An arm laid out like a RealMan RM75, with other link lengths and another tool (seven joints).
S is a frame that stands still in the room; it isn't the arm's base.
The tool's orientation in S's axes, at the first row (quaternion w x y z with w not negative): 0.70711, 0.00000, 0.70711, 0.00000
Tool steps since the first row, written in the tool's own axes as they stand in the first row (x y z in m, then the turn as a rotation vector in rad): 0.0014, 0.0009, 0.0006, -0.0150, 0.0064, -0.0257; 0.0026, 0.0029, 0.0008, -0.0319, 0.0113, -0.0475; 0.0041, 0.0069, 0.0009, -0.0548, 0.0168, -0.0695; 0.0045, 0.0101, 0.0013, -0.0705, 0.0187, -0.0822; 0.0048, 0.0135, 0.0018, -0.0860, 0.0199, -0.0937; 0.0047, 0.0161, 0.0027, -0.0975, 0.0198, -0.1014
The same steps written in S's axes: 0.0006, 0.0009, -0.0014, -0.0257, 0.0064, 0.0150; 0.0008, 0.0029, -0.0026, -0.0475, 0.0113, 0.0319; 0.0009, 0.0069, -0.0041, -0.0695, 0.0168, 0.0548; 0.0013, 0.0101, -0.0045, -0.0822, 0.0187, 0.0705; 0.0018, 0.0135, -0.0048, -0.0937, 0.0199, 0.0860; 0.0027, 0.0161, -0.0047, -0.1014, 0.0198, 0.0975
